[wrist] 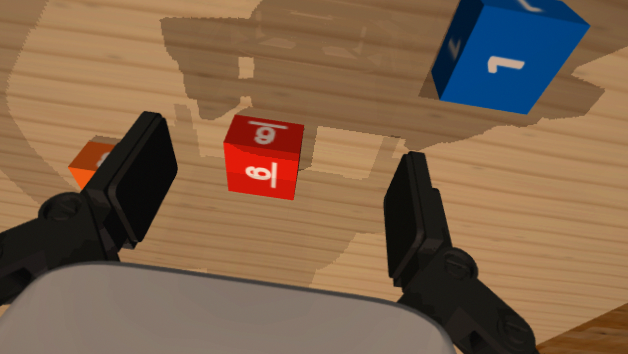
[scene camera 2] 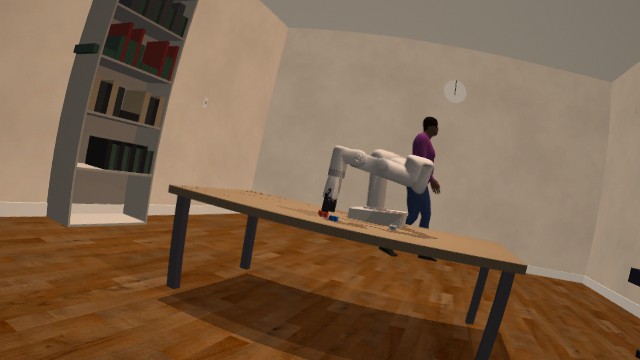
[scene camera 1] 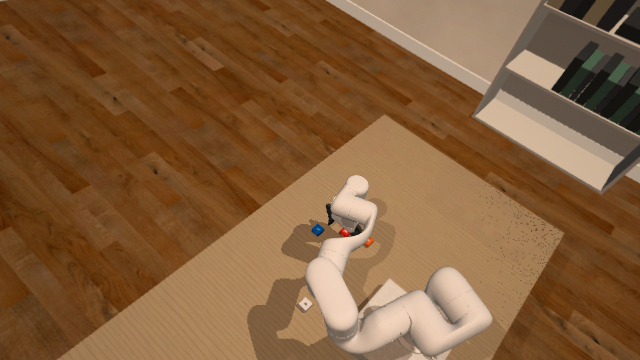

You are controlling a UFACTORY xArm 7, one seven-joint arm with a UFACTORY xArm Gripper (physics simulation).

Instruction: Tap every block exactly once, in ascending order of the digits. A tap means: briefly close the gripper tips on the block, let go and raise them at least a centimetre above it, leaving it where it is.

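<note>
My gripper (scene camera 1: 343, 224) (scene camera 2: 329, 207) (wrist: 283, 158) is open and empty, low above the red block (scene camera 1: 344, 232) (wrist: 262, 170). In the wrist view this block lies between the spread fingers, nearer the left one, touching neither. Its faces carry a barred digit, 6 or 9; I cannot tell which. The blue block (scene camera 1: 317, 230) (scene camera 2: 333, 218) (wrist: 510, 60), marked 1, is at the upper right in the wrist view. The orange block (scene camera 1: 369, 242) (wrist: 90, 162) is partly hidden behind the left finger there, its digit mostly covered. The white block (scene camera 1: 305, 304) (scene camera 2: 392, 227) has an unreadable mark.
The blocks lie on a wooden table (scene camera 1: 425, 175) (scene camera 2: 465, 248). The arm's pale base plate (scene camera 1: 390, 290) (scene camera 2: 367, 216) stands behind them. A bookshelf (scene camera 1: 545, 159) (scene camera 2: 62, 165) and a walking person (scene camera 2: 423, 145) are beyond the table.
</note>
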